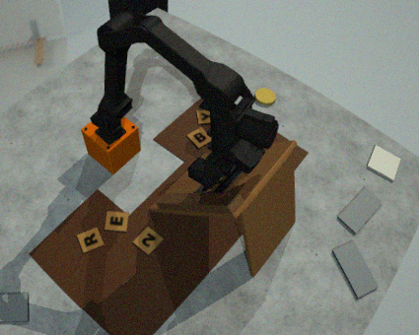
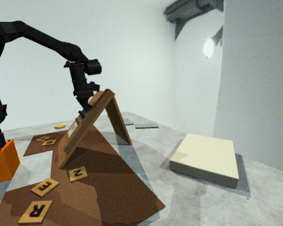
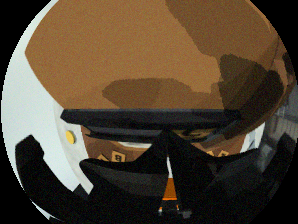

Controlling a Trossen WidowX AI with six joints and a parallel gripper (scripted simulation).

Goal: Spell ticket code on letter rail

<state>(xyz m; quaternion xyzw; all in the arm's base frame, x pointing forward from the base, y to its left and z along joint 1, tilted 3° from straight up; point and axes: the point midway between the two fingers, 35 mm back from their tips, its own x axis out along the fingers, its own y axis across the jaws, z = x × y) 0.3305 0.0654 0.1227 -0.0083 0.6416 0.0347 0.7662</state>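
The letter tile is 180 mm behind my gripper tip, 300 mm to the right of it and 170 mm below it. From my gripper tip the other things lie so: yellow disc (170 mm behind, 430 mm to the left, 170 mm below); white ticket (70 mm behind, 50 mm to the left, 80 mm below); cream box (390 mm ahead, 350 mm to the right, 160 mm below).
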